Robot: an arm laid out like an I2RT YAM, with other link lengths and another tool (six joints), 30 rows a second.
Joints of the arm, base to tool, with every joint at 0 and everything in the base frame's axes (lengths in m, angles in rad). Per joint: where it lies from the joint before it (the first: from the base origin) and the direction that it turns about. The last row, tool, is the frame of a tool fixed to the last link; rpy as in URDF.
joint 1: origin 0 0 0.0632 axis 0 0 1
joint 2: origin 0.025 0.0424 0.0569 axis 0 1 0
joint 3: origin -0.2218 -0.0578 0 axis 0 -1 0
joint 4: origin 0.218 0.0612 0.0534 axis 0 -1 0
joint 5: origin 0.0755 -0.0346 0.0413 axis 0 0 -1
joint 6: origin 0.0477 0 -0.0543 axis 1 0 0
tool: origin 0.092 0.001 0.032 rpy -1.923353 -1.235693 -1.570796
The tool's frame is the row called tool.
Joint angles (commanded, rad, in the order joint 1, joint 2, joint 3, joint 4, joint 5, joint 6), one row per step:
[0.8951 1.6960 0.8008 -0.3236 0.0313 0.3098]
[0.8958 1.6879 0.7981 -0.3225 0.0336 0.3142]
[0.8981 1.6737 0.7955 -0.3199 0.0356 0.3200]
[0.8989 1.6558 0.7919 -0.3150 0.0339 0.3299]
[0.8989 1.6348 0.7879 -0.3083 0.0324 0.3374]
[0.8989 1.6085 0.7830 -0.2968 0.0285 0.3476]
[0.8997 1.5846 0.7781 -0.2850 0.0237 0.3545]
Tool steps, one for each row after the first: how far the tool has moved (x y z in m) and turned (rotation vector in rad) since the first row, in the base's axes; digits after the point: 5 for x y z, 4 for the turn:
[0.00029 -0.00001 0.00179 0.0048 -0.0046 -0.0042]
[0.00078 0.00106 0.00556 0.0162 -0.0135 -0.0081]
[0.00160 0.00240 0.01033 0.0347 -0.0215 -0.0159]
[0.00287 0.00396 0.01614 0.0562 -0.0330 -0.0222]
[0.00454 0.00644 0.02381 0.0871 -0.0474 -0.0299]
[0.00563 0.00898 0.03087 0.1161 -0.0606 -0.0332]

